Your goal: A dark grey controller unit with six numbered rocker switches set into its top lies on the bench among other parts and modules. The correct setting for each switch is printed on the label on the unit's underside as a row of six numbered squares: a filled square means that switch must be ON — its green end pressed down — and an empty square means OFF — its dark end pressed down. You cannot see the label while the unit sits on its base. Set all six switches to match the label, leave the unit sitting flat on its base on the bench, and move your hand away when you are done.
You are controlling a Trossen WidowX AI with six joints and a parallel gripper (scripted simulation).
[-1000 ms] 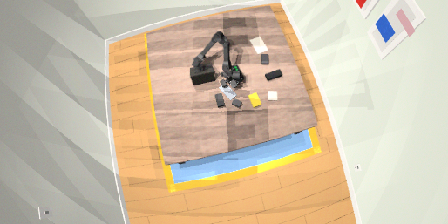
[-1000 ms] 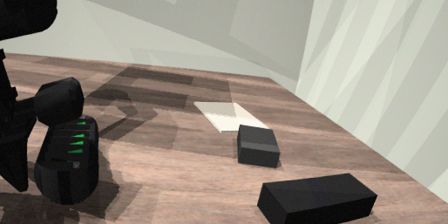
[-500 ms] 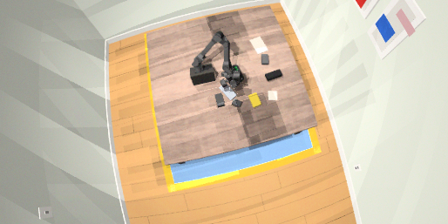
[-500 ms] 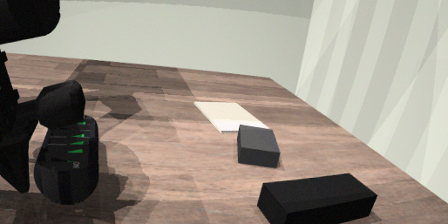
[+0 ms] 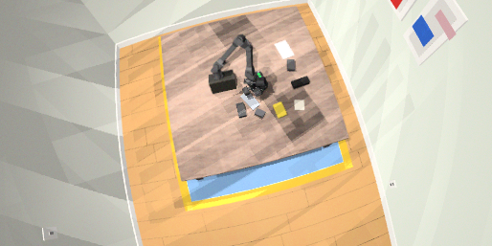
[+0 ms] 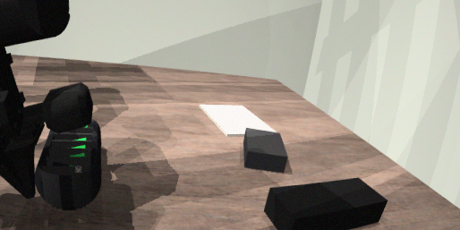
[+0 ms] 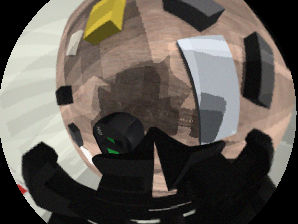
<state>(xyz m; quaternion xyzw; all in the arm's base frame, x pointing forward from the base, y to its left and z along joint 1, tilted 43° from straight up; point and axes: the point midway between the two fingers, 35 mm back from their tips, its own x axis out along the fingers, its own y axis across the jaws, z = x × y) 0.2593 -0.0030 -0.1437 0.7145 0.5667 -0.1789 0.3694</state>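
Right now my gripper tip is 8 cm past the pale grey plate and 7 cm to the left of it. The rest, counted from my gripper tip: yellow block (12 cm ahead, 20 cm to the right, 1 cm above); then long black block (33 cm ahead, 2 cm to the right, 1 cm above); then white block (27 cm ahead, 19 cm to the right).
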